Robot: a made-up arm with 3 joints. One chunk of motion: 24 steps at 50 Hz.
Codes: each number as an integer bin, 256 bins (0 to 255) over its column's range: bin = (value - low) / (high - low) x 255, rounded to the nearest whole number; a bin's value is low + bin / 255 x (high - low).
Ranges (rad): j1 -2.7..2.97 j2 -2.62..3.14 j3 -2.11..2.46
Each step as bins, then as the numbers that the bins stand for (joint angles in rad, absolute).
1 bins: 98 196 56
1 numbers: -0.5209 1.8073 -1.1064
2 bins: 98 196 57
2 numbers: -0.5209 1.8073 -1.0885
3 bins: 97 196 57
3 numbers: -0.5432 1.8073 -1.0885
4 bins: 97 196 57
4 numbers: -0.5432 1.8073 -1.0885
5 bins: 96 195 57
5 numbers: -0.5654 1.7847 -1.0885
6 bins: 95 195 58
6 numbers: -0.5876 1.7847 -1.0705
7 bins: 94 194 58
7 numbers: -0.6099 1.7621 -1.0705
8 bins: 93 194 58
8 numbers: -0.6321 1.7621 -1.0705
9 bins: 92 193 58
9 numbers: -0.6544 1.7395 -1.0705
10 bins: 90 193 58
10 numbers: -0.6988 1.7395 -1.0705
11 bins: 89 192 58
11 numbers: -0.7211 1.7169 -1.0705
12 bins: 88 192 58
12 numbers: -0.7433 1.7169 -1.0705
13 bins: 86 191 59
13 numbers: -0.7878 1.6944 -1.0526
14 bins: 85 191 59
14 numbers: -0.8100 1.6944 -1.0526
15 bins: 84 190 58
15 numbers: -0.8322 1.6718 -1.0705
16 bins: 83 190 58
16 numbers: -0.8545 1.6718 -1.0705
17 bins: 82 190 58
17 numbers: -0.8767 1.6718 -1.0705
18 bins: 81 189 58
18 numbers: -0.8989 1.6492 -1.0705
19 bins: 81 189 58
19 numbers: -0.8989 1.6492 -1.0705
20 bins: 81 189 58
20 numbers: -0.8989 1.6492 -1.0705
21 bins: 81 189 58
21 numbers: -0.8989 1.6492 -1.0705
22 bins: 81 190 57
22 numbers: -0.8989 1.6718 -1.0885
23 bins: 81 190 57
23 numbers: -0.8989 1.6718 -1.0885
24 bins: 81 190 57
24 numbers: -0.8989 1.6718 -1.0885
